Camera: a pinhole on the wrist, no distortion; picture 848 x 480 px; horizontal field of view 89.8 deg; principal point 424.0 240.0 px. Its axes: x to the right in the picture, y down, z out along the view. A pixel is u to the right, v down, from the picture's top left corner.
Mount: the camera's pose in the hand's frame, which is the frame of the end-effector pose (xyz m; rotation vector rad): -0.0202 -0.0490 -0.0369 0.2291 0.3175 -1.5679
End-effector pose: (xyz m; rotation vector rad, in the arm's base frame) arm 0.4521 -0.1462 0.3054 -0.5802 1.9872 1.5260
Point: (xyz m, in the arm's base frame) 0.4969 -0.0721 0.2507
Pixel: 270.1 295.1
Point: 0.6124 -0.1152 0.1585
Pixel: 682.4 217.9
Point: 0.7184 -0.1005 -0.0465
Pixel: 802.0 301.6
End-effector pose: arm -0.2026 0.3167 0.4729 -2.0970 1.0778 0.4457
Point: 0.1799 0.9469 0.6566
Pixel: 753.1 60.7
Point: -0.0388 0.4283 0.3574
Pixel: 422.5 454.1
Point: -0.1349 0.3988 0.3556
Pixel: 228.3 425.6
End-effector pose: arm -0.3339 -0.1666 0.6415 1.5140 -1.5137 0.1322
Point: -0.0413 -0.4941 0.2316
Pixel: 735.8 271.5
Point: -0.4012 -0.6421 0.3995
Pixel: 378.4 363.9
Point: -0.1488 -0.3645 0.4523
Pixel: 716.7 359.7
